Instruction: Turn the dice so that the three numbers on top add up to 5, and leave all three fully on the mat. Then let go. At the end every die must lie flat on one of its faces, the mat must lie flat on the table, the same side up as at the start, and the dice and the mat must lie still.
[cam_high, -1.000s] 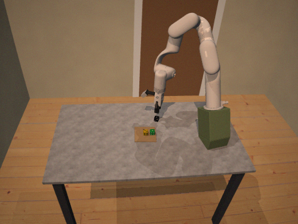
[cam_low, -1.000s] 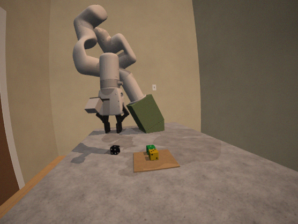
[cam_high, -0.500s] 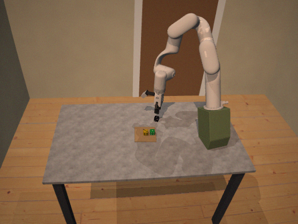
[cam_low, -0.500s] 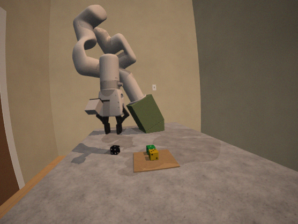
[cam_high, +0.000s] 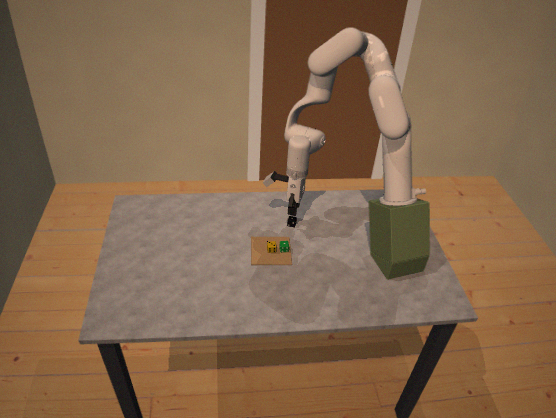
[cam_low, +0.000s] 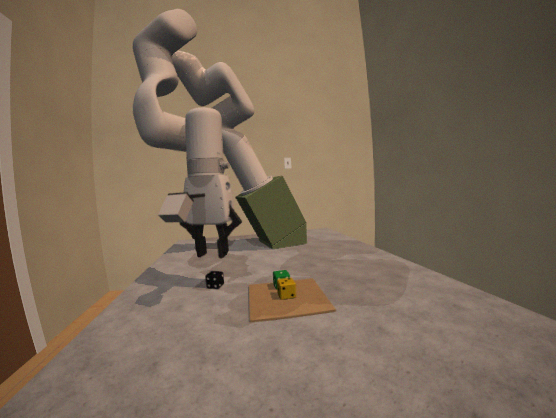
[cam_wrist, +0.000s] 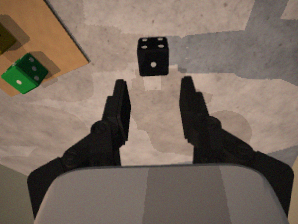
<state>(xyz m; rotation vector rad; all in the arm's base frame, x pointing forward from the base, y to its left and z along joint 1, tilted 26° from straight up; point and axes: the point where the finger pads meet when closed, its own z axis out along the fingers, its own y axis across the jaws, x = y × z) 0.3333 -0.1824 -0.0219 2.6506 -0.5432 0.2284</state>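
My gripper is now 7 cm above the black die. From my hand the other things lie so: tan mat (10 cm ahead, 13 cm to the left, 9 cm below); then green die (5 cm ahead, 14 cm to the left, 7 cm below); then yellow die (10 cm ahead, 13 cm to the left, 7 cm below).
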